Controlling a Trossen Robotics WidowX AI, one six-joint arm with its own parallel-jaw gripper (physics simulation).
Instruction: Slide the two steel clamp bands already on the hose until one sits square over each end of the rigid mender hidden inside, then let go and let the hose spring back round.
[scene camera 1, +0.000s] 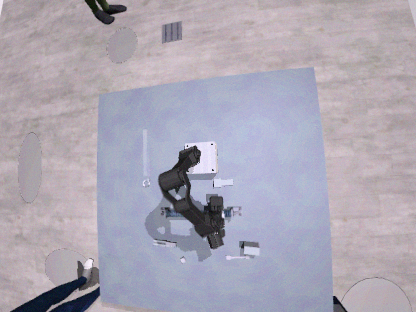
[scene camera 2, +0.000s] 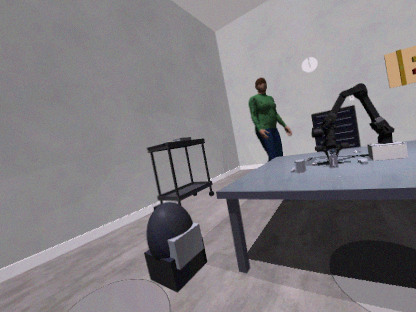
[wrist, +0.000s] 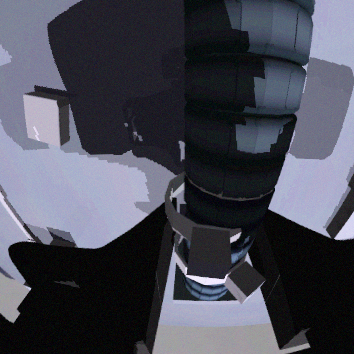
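Note:
The dark blue ribbed hose (scene camera 1: 173, 213) (wrist: 245, 85) lies straight across the table under the arm and runs down between the fingers. My gripper (scene camera 1: 216, 222) (scene camera 2: 332, 150) (wrist: 206, 203) is shut on a steel clamp band around the hose; the fingertips are partly hidden. One steel clamp band (wrist: 178, 210) shows a curved grey edge and a square dark block in front of the hose. A second band's block (wrist: 245, 281) sticks out at the lower right, close beside the first. The mender inside the hose is hidden.
A white box (scene camera 1: 202, 160) (scene camera 2: 388, 151) stands behind the hose, with a small white block (scene camera 1: 223, 183) near it. In front lie a pale block (scene camera 1: 251, 248) (wrist: 44, 119), a thin rod (scene camera 1: 237, 257), a flat bar (scene camera 1: 165, 243) and a small piece (scene camera 1: 183, 259). A long strip (scene camera 1: 145, 152) lies left.

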